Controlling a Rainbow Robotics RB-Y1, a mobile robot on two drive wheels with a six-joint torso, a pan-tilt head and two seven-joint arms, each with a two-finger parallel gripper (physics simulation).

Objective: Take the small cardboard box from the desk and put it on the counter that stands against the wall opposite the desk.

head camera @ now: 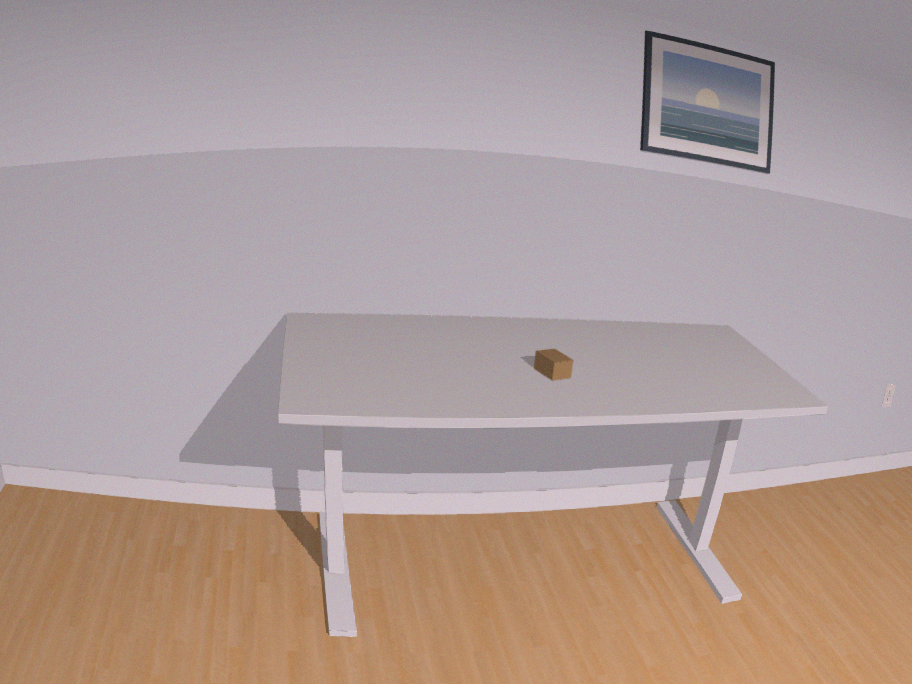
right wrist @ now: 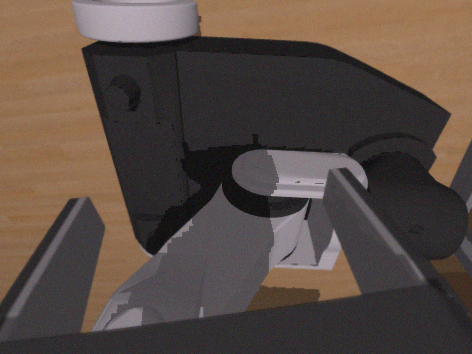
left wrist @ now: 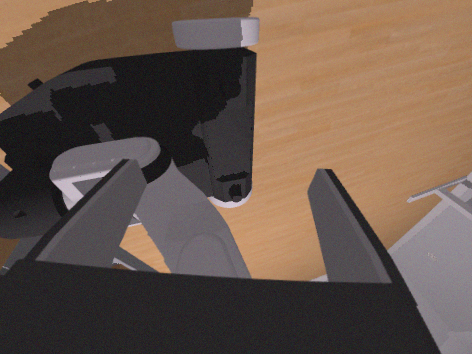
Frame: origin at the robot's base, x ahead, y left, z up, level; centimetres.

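Seen in the pictures: left gripper, fingertip midpoint: (left wrist: 226, 175); right gripper, fingertip midpoint: (right wrist: 213, 198).
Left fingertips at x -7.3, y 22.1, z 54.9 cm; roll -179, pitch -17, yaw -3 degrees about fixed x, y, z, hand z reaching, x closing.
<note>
A point is followed by its place in that frame.
A small brown cardboard box (head camera: 553, 364) @(y -34.4, x 189.4, z 76.3 cm) sits on the white desk (head camera: 368, 368) @(y 11.9, x 189.9, z 72.0 cm), right of the middle of its top, in the head camera view. The desk stands against the wall, across a stretch of floor. My left gripper (left wrist: 226, 175) @(y 22.1, x -7.3, z 54.9 cm) is open with nothing between its fingers. My right gripper (right wrist: 213, 198) @(y -25.0, x -17.3, z 53.5 cm) is open with nothing between its fingers. Neither gripper shows in the head camera view, and both are away from the box. The counter cannot be made out in these views.
The desk has two white legs (head camera: 334, 508) @(y 21.2, x 192.9, z 27.1 cm) (head camera: 714, 493) @(y -100.2, x 209.4, z 26.5 cm) with long feet on the wooden floor (head camera: 500, 589) @(y -29.3, x 193.1, z 0.0 cm). A framed picture (head camera: 708, 99) @(y -92.9, x 251.5, z 153.9 cm) hangs on the wall at the upper right. Part of a light grey piece of furniture (left wrist: 437, 260) @(y -215.8, x 271.4, z 46.0 cm) shows at the right of the left wrist view.
</note>
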